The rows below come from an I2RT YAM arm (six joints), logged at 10 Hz.
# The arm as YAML. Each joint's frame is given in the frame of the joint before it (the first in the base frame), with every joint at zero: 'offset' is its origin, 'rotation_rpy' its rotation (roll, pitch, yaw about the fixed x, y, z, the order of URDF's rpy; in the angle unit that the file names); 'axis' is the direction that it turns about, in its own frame. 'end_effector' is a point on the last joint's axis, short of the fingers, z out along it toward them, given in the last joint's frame.
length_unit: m
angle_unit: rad
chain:
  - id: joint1
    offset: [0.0, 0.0, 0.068]
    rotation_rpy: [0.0, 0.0, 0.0]
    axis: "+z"
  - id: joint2
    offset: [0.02, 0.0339, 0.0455]
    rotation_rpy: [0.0, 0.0, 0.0]
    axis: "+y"
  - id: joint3
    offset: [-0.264, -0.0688, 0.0]
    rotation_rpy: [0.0, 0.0, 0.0]
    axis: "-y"
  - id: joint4
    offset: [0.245, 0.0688, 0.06]
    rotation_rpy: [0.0, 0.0, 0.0]
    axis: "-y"
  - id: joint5
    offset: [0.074, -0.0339, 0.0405]
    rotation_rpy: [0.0, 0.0, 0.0]
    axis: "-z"
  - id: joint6
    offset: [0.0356, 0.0, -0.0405]
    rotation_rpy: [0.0, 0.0, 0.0]
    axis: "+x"
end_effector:
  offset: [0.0, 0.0, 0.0]
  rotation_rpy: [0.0, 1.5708, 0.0]
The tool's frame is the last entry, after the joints.
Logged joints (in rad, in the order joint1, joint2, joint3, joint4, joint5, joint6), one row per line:
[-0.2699, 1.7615, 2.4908, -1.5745, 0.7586, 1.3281]
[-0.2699, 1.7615, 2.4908, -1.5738, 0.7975, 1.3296]
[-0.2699, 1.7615, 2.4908, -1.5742, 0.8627, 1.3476]
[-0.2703, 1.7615, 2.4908, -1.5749, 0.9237, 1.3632]
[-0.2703, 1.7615, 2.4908, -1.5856, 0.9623, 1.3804]
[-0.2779, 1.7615, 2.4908, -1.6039, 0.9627, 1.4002]
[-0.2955, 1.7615, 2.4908, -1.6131, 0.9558, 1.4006]
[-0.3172, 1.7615, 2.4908, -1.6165, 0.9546, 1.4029]
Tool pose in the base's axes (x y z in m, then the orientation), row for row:
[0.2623, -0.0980, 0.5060, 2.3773, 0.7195, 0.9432]
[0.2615, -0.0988, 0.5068, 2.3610, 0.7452, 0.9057]
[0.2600, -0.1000, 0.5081, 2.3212, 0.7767, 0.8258]
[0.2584, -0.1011, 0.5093, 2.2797, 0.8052, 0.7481]
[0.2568, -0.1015, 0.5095, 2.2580, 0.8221, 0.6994]
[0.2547, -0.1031, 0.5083, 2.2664, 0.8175, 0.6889]
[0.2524, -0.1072, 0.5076, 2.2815, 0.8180, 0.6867]
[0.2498, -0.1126, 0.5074, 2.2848, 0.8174, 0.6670]
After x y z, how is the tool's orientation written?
As angles about the fixed x, y, z axes (roll, pitch, yaw), in radians.
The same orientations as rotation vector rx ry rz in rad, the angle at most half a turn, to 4 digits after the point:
[1.7581, 1.2594, -0.3260]
[1.7527, 1.2309, -0.3626]
[1.7509, 1.1697, -0.4151]
[1.7465, 1.1130, -0.4642]
[1.7474, 1.0786, -0.4977]
[1.7640, 1.0680, -0.5047]
[1.7782, 1.0650, -0.5158]
[1.7936, 1.0479, -0.5293]

